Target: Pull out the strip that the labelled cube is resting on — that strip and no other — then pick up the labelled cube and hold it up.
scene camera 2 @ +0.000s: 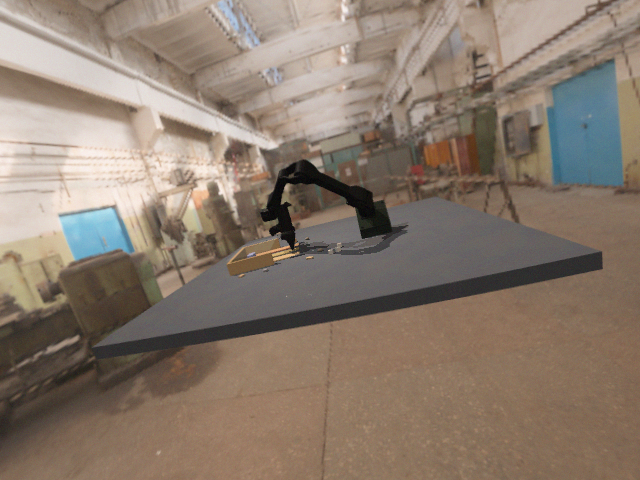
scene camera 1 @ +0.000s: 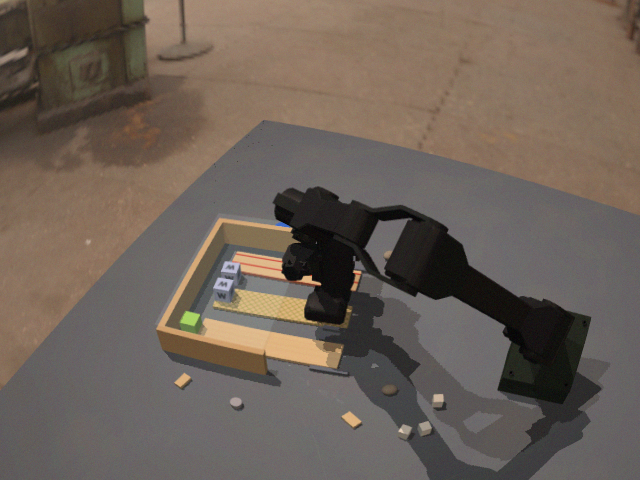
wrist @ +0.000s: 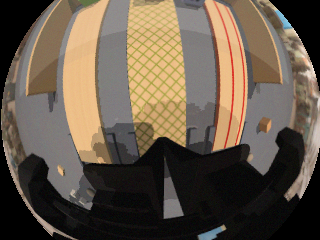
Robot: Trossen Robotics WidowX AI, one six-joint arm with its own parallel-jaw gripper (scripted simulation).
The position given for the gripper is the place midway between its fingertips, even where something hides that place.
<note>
In view: the gripper (scene camera 1: 333, 314).
The gripper shows as well in the wrist view (wrist: 162, 140).
</note>
